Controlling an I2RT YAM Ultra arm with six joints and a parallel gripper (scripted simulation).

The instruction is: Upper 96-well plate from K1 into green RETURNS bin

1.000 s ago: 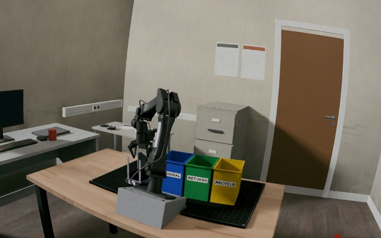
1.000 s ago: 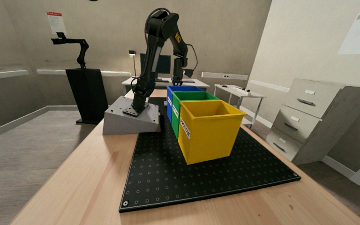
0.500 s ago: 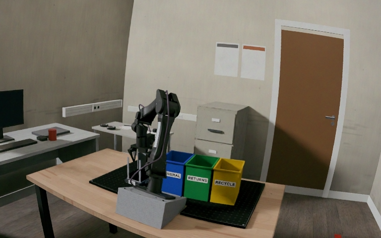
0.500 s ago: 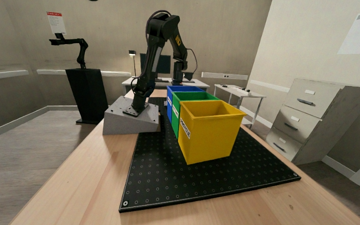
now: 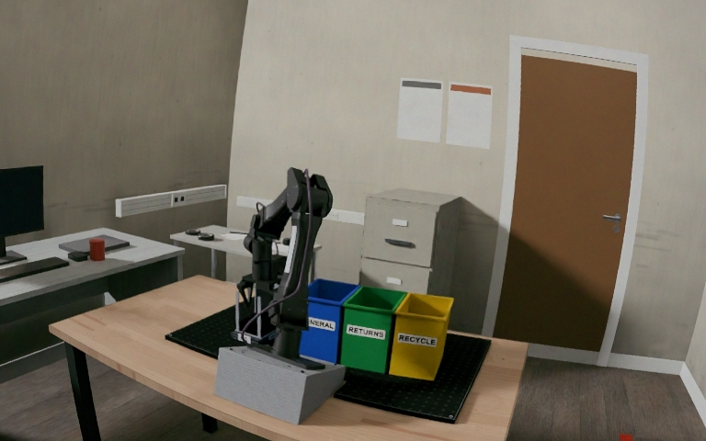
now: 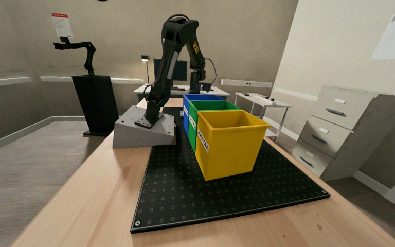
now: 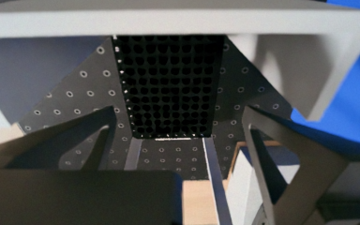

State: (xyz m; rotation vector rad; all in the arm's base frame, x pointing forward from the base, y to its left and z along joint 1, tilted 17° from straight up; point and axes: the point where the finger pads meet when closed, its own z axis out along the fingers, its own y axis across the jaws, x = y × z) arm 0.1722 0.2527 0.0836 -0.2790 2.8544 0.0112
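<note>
Right now my hand is 1 cm to the right of the black 96-well plate and 5 cm above it. Round my hand: green returns bin 10 cm ahead, 32 cm to the right; yellow recycle bin 15 cm ahead, 44 cm to the right; blue bin 6 cm ahead, 19 cm to the right.
</note>
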